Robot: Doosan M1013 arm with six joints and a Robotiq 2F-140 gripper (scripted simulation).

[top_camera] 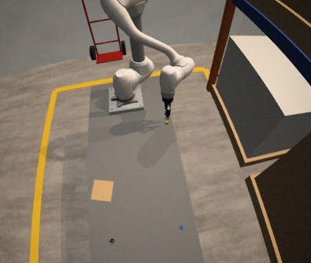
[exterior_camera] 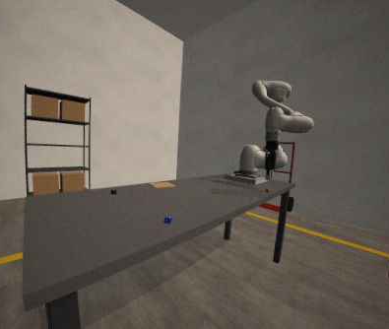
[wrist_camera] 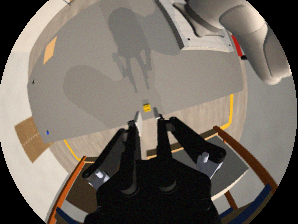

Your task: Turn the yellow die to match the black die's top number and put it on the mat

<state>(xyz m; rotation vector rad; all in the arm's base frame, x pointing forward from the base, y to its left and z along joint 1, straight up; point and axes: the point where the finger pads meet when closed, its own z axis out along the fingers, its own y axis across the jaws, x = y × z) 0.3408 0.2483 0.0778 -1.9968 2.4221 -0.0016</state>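
Right now my hand is 100 mm above the yellow die. The rest, counted from my hand: blue die 760 mm ahead, 160 mm to the right, 100 mm below; tan mat 380 mm ahead, 590 mm to the right, 110 mm below; black die 720 mm ahead, 590 mm to the right, 100 mm below.
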